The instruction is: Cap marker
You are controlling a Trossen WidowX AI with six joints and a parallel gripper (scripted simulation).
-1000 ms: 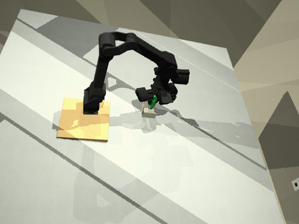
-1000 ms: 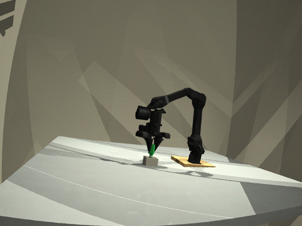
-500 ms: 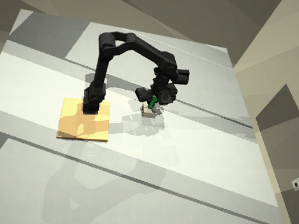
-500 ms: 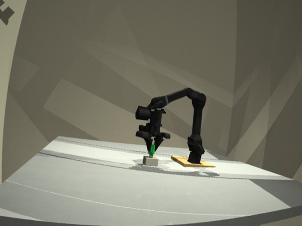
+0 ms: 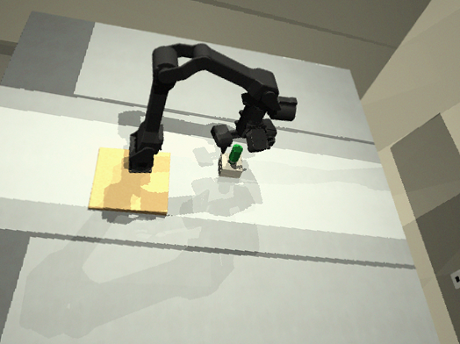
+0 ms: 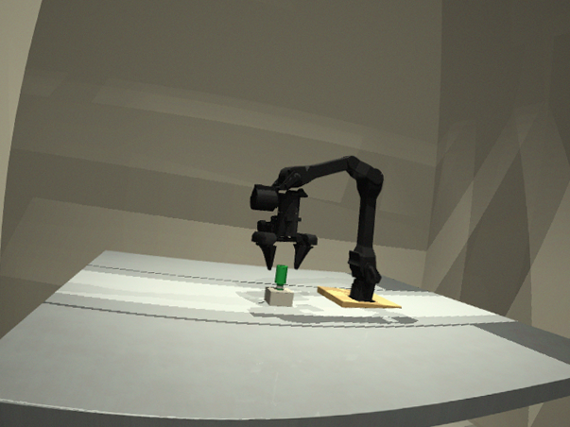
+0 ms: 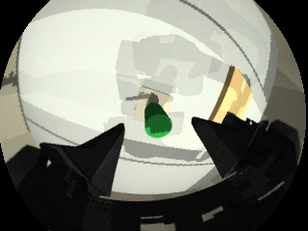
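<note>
The green cap lies 10 mm below my gripper tip. From my gripper tip the other things lie so: holder block: 80 mm below.
</note>
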